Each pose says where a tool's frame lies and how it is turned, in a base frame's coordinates. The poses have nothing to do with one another.
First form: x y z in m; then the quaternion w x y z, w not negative.
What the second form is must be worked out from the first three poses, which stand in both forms.
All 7 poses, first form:
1: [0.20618, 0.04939, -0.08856, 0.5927, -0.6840, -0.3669, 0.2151]
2: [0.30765, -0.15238, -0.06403, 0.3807, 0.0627, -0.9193, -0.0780]
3: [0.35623, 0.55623, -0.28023, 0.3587, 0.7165, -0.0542, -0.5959]
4: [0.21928, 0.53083, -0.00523, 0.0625, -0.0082, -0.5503, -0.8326]
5: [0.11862, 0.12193, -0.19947, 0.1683, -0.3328, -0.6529, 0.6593]
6: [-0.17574, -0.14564, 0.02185, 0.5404, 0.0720, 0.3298, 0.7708]
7: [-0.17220, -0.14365, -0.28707, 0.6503, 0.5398, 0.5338, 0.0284]
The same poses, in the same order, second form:
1: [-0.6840, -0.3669, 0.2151, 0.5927, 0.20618, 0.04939, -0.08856]
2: [0.0627, -0.9193, -0.0780, 0.3807, 0.30765, -0.15238, -0.06403]
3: [0.7165, -0.0542, -0.5959, 0.3587, 0.35623, 0.55623, -0.28023]
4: [-0.0082, -0.5503, -0.8326, 0.0625, 0.21928, 0.53083, -0.00523]
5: [-0.3328, -0.6529, 0.6593, 0.1683, 0.11862, 0.12193, -0.19947]
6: [0.0720, 0.3298, 0.7708, 0.5404, -0.17574, -0.14564, 0.02185]
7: [0.5398, 0.5338, 0.0284, 0.6503, -0.17220, -0.14365, -0.28707]
